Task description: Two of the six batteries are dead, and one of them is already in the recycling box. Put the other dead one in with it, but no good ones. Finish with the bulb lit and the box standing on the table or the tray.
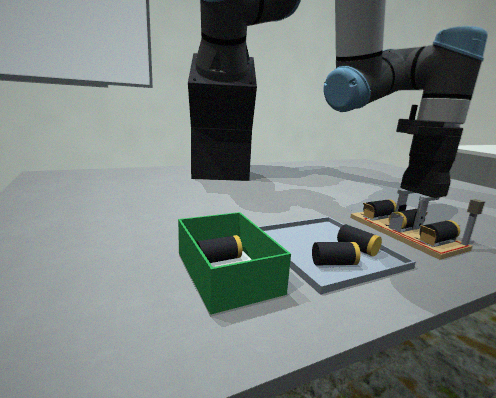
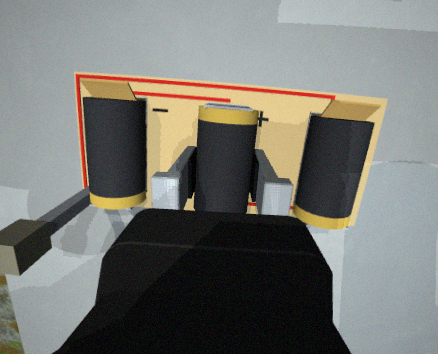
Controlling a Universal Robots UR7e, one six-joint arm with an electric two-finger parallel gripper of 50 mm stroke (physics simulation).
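Frame: origin at the arm's base, x up, y left, z back, level; metres.
Where they show: gripper, fingertip midpoint: (image 1: 407,224) (image 2: 224,163); arm's base at its link origin: (image 1: 223,68).
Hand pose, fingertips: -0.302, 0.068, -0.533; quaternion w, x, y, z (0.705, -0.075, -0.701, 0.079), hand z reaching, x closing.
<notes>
Things, the pixels of their centre, and the offset from my fingertips, as dx, dy, dz.
- middle battery at the middle of its body: (image 2: 224,160) (image 1: 406,219) +0.012, -0.005, +0.001
- tray at the middle of its body: (image 1: 325,246) -0.011, -0.201, +0.051
- green recycling box at the middle of its body: (image 1: 227,254) +0.013, -0.381, +0.088
My gripper (image 1: 411,218) (image 2: 224,163) is shut on the middle battery (image 2: 225,150) of the wooden holder board (image 1: 445,251) (image 2: 285,140). That battery is black with a yellow end band beside the plus mark and lies in line with its slot. A battery (image 1: 442,231) (image 2: 115,147) lies in the slot near the post, and another (image 1: 381,208) (image 2: 335,165) in the slot at the other end. Two batteries (image 1: 335,253) (image 1: 357,239) lie on the tray (image 1: 300,245). One battery (image 1: 220,249) lies in the green recycling box (image 1: 250,285), which stands on the table. I cannot make out a lit bulb.
A thin grey post with a blocky brownish head (image 1: 476,207) (image 2: 22,245) stands at one end of the holder board. The tray lies between the box and the board. The robot's dark pedestal (image 1: 221,135) stands at the back. The table's front edge (image 1: 360,343) runs across the lower right.
</notes>
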